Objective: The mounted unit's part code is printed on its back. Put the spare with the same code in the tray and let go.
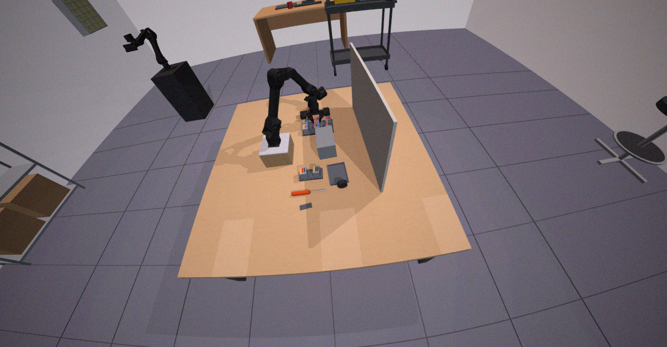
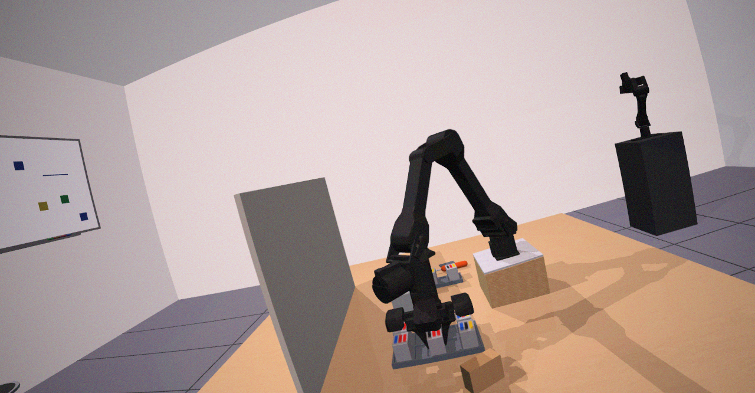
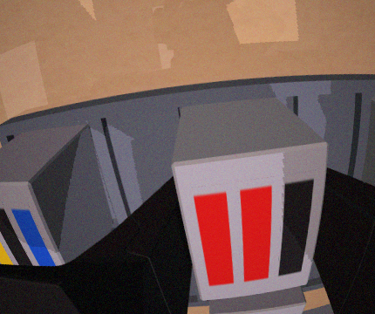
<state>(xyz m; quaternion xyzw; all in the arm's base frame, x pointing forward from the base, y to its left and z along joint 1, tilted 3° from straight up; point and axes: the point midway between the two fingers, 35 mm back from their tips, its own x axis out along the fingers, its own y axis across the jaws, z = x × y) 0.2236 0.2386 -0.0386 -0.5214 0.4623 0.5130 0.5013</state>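
The dark tray lies 12 cm ahead of my gripper tip, 40 cm to the right of it and 1 cm below it. Also, from my gripper tip: cardboard box: 8 cm behind, 12 cm to the left, 1 cm above; then grey mounted unit: 6 cm ahead, 20 cm to the right, 3 cm above; then rack: 2 cm behind, 40 cm to the right, 1 cm below.
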